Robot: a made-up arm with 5 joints.
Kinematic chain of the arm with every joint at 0, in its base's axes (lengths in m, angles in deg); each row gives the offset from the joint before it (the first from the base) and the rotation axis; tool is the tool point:
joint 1: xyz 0 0 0.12 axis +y
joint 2: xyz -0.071 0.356 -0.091 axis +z
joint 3: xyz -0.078 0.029 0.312 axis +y
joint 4: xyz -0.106 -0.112 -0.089 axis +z
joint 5: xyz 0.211 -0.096 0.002 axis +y
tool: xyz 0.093 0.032 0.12
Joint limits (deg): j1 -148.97..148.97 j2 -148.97..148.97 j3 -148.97..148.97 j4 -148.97..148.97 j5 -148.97..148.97
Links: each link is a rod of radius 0.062 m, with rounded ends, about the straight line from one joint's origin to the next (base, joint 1, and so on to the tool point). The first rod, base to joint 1, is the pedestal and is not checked.
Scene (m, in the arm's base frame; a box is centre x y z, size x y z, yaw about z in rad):
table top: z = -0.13
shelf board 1: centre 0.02 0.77 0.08 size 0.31 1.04 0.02 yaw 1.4
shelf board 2: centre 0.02 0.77 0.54 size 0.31 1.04 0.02 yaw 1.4
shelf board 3: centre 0.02 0.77 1 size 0.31 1.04 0.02 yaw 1.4
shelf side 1: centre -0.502 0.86 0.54 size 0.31 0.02 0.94 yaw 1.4
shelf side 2: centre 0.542 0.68 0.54 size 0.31 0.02 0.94 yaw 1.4
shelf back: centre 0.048 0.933 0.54 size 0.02 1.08 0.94 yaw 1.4
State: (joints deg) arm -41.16 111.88 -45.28 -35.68 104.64
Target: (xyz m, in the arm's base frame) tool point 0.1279 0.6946 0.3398
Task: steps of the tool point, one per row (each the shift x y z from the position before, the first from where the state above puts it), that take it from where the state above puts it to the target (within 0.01 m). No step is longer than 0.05 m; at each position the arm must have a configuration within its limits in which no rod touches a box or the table.
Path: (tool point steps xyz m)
1: 0.0288 0.0325 0.0141
2: 0.0359 0.0297 0.0009
3: 0.0362 0.0284 -0.0161

